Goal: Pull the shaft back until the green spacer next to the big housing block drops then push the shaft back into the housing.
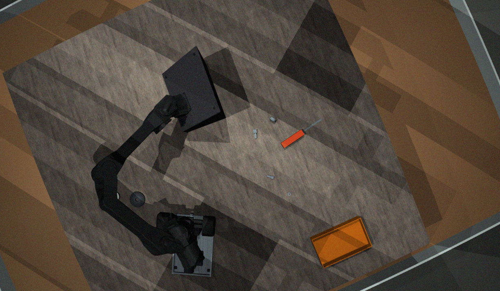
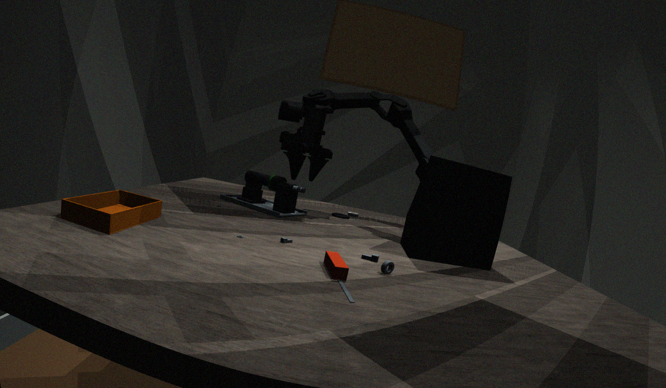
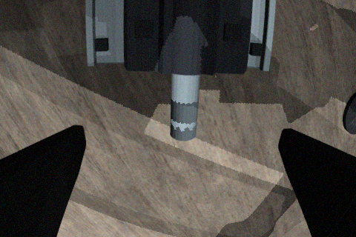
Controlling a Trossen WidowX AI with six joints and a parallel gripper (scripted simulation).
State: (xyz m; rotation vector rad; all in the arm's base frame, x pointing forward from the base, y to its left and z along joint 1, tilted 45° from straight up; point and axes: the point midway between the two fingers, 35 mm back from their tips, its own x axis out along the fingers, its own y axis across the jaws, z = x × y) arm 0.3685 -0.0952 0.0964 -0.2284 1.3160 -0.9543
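My gripper tip is 6 cm short of the grey shaft, 3 cm to the left of it and 3 cm above it. Also, from my gripper tip: green spacer 9 cm ahead, 4 cm to the right, 3 cm below; nut 40 cm to the left, 21 cm behind, 9 cm below; dark round piece 18 cm to the right, 13 cm behind, 10 cm below.
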